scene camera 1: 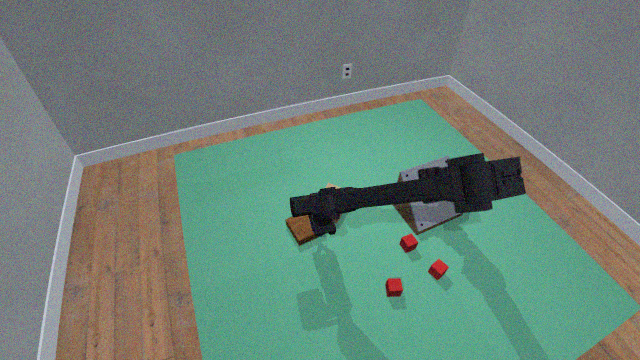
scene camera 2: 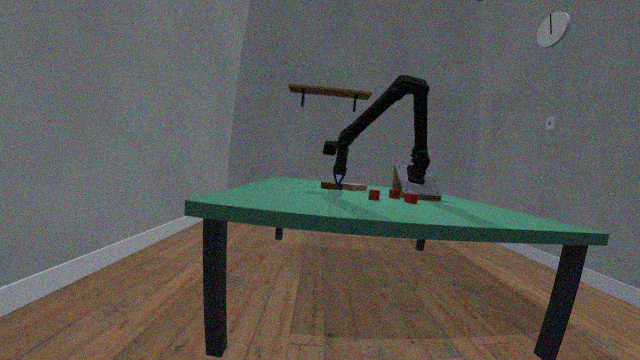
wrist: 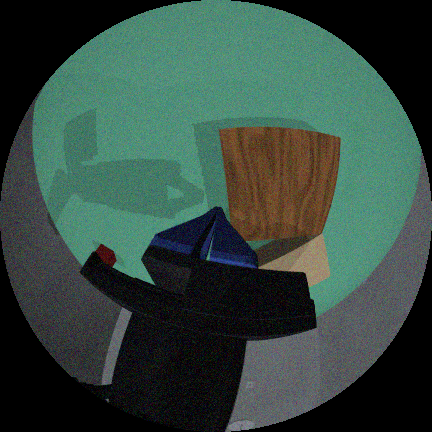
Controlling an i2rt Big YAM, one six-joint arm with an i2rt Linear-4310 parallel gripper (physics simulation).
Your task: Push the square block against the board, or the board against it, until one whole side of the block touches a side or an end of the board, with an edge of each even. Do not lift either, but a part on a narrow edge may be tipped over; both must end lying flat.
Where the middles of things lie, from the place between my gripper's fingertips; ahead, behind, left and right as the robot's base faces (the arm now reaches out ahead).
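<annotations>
The pale tan board (wrist: 307, 253) is 13 cm to the right of my hand, 9 cm behind it and 1 cm below it. As for the dark brown square block (wrist: 280, 181), I see that my gripper is 1 cm above it, 3 cm short of it and 6 cm to the left of it.
</annotations>
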